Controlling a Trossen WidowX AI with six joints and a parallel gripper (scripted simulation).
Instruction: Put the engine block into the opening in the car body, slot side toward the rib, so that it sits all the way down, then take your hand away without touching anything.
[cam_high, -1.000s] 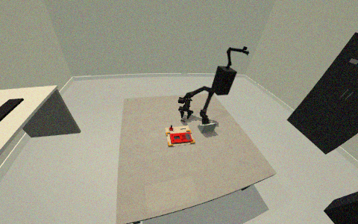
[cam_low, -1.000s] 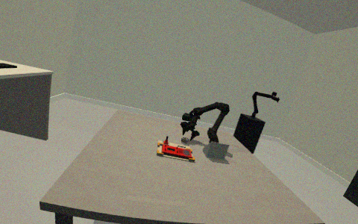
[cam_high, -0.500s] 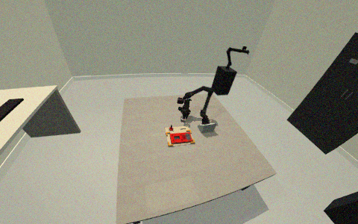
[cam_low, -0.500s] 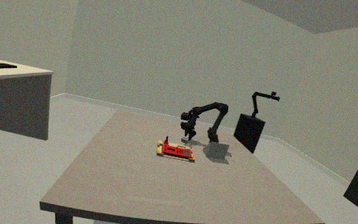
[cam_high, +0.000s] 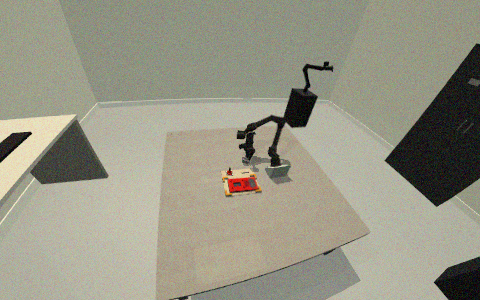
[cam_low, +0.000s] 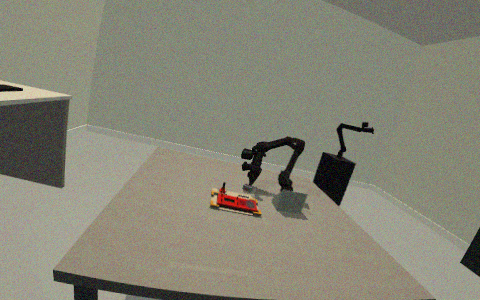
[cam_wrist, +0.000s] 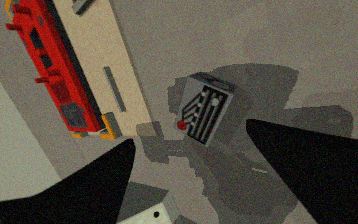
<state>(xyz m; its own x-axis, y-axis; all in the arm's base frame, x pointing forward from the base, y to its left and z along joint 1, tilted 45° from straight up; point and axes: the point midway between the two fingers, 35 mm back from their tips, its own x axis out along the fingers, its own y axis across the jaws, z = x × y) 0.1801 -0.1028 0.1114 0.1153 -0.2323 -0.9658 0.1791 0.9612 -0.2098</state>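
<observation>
Now: gripper tip 30 mm above the engine block, 10 mm to the left of it and 10 mm short of it.
</observation>
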